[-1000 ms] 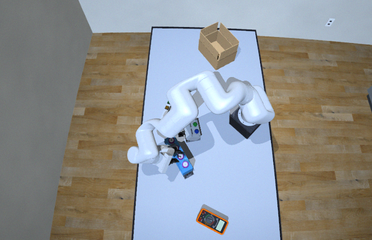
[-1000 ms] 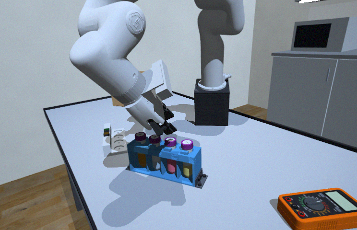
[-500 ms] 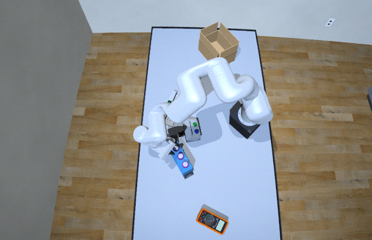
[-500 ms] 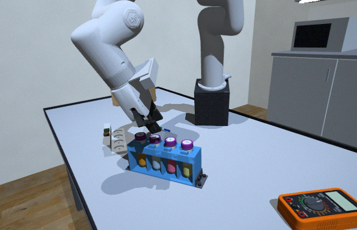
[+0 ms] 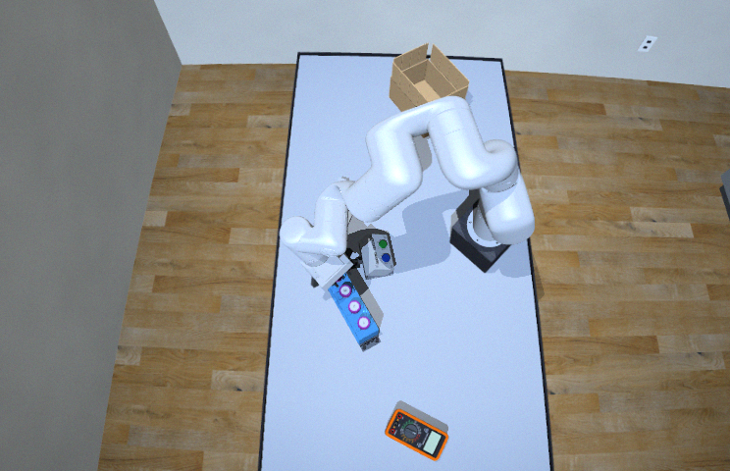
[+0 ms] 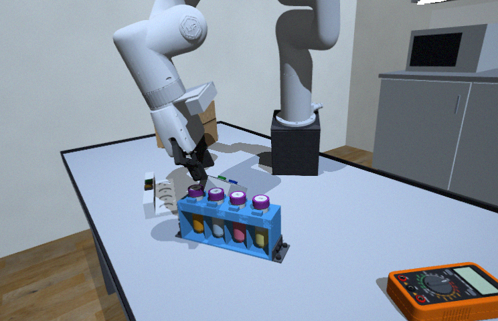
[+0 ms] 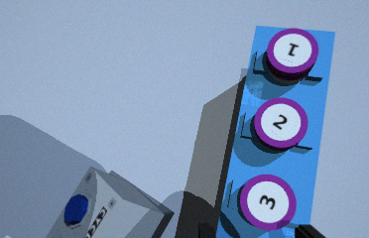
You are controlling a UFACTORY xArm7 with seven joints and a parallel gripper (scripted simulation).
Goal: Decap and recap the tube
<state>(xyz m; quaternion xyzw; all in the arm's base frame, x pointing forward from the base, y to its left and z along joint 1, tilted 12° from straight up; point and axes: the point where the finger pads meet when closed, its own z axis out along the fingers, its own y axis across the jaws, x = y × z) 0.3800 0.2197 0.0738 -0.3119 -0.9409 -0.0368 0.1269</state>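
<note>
My hand is 5 cm past the purple cap marked 2, 6 cm to the right of it and 6 cm above it. Also, from my hand: cap 3 (2 cm behind, 2 cm to the left, 6 cm below); then cap marked 1 (9 cm behind, 10 cm to the left, 6 cm below); then cap 4 (1 cm ahead, 2 cm to the right, 6 cm below).
</note>
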